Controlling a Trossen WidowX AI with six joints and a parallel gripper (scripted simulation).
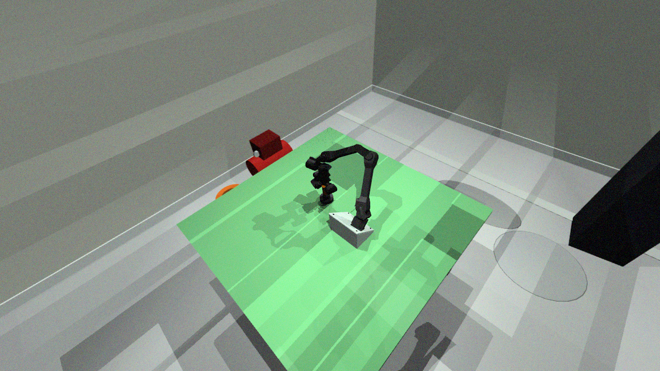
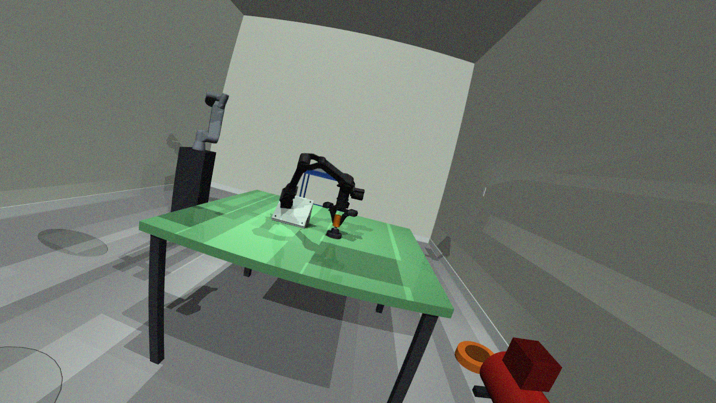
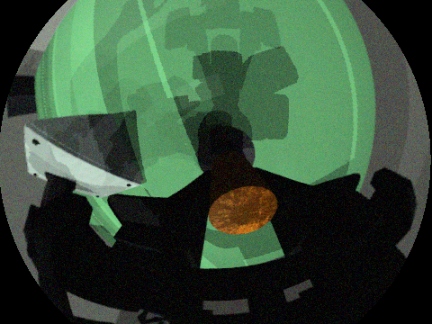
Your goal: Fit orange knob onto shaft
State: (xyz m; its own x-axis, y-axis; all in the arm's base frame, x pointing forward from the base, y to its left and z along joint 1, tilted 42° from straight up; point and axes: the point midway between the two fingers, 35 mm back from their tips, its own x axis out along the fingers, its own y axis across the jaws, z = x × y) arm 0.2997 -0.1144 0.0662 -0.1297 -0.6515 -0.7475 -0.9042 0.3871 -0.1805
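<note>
The orange knob is 3 cm above my gripper tip. Also, from my gripper tip: dark round pedestal: 4 cm below.
</note>
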